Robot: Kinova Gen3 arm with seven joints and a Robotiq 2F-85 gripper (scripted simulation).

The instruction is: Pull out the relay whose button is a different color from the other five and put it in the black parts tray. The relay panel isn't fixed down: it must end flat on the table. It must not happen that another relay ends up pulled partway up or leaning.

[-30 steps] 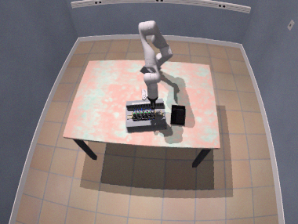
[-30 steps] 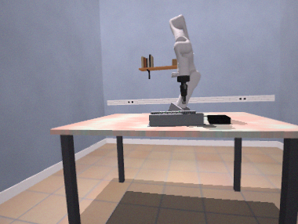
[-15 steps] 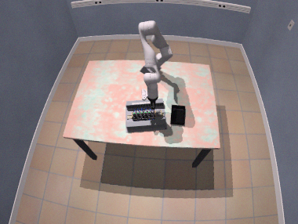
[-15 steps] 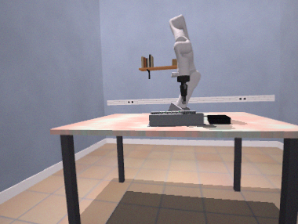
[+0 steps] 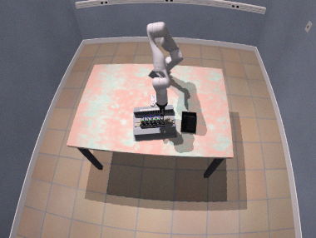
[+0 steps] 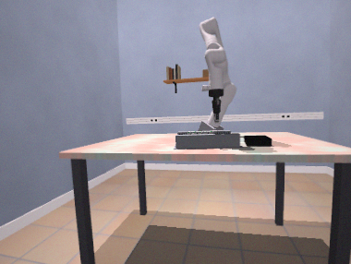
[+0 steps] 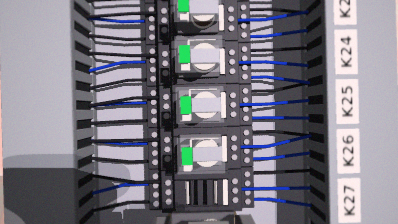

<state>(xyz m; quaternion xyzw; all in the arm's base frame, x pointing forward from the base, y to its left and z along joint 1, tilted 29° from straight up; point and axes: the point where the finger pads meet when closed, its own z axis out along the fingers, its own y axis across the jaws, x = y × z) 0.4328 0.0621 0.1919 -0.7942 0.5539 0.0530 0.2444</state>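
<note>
The black parts tray lies 60 mm behind my hand, 190 mm to the left of it and 120 mm below it. Also, from my hand: grey relay panel (20 mm ahead, 60 mm to the right, 110 mm below).
</note>
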